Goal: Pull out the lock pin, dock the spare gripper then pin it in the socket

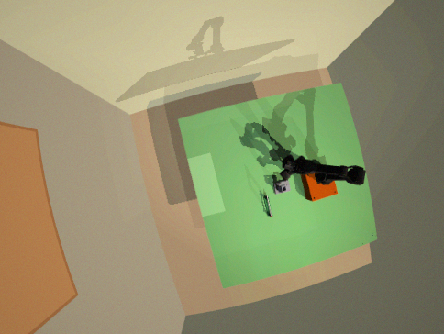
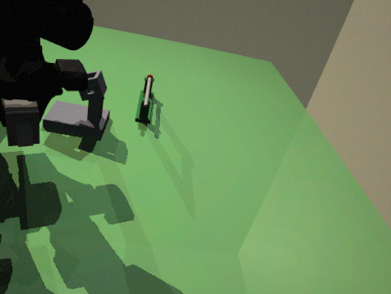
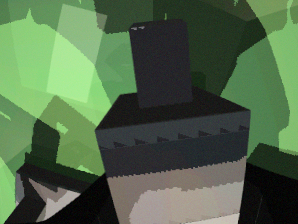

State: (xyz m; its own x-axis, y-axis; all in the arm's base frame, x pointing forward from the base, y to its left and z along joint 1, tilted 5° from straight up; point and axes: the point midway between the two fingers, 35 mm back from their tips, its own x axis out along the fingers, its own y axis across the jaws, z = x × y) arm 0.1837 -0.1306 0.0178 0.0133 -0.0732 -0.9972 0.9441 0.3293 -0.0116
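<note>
Now: gripper tip 1 cm short of the spare gripper, 1 cm to the left of it and 2 cm below it. Also, from my gripper tip: green rest: 21 cm ahead, 21 cm to the left, 3 cm below; then grey mount: 8 cm ahead, 12 cm to the left.
</note>
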